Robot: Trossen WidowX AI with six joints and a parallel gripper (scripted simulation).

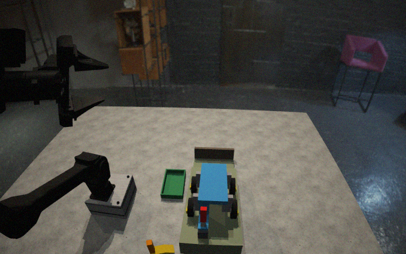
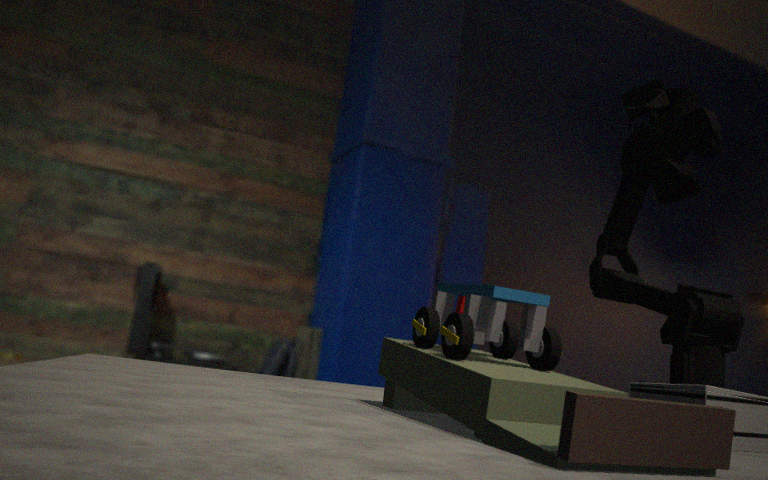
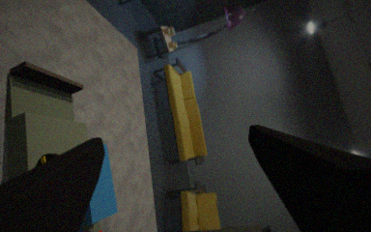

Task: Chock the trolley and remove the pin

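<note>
The yellow chock lies 390 mm below my gripper tip, 140 mm to the right of it and 120 mm ahead of it. Round my gripper tip: trolley (300 mm below, 240 mm ahead); then ramp (370 mm below, 240 mm ahead); then red-headed stop pin (280 mm below, 230 mm ahead, 110 mm to the right).
</note>
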